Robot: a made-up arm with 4 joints.
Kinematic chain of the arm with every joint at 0, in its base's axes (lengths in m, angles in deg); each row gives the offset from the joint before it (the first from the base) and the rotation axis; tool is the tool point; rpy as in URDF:
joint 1: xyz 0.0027 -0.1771 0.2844 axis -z
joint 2: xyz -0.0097 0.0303 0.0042 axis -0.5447 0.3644 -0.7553
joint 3: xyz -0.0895 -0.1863 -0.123 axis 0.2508 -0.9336 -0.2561
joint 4: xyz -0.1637 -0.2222 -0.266 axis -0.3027 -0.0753 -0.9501
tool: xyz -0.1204 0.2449 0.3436 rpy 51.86 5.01 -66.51
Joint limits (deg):
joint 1: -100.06..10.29
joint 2: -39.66..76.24
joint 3: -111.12..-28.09
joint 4: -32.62..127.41
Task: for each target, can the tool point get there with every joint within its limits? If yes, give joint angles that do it. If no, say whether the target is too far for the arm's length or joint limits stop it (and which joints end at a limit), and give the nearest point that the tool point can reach.
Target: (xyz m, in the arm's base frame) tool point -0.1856 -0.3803 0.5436
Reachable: yes | joints -21.88 17.31 -51.57 -16.03
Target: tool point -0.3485 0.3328 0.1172
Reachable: no: joint limits stop it (at a limit: joint 1, joint 2, joint 3) | nearest point -0.1561 0.0470 0.3482 | short by 0.415 m
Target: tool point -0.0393 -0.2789 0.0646
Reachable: yes | joints -20.90 -10.45 -52.82 73.61
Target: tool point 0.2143 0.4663 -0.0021
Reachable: no: joint limits stop it (at a limit: joint 2, joint 3, joint 4) | nearest point 0.0967 0.1088 -0.0164 | short by 0.377 m
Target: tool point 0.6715 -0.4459 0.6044
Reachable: no: joint limits stop it (at a limit: joint 1, joint 4) | nearest point 0.3898 -0.3909 0.4332 | short by 0.334 m
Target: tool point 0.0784 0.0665 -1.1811
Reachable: no: too far | nearest point 0.1447 -0.0026 -0.1557 | short by 1.030 m
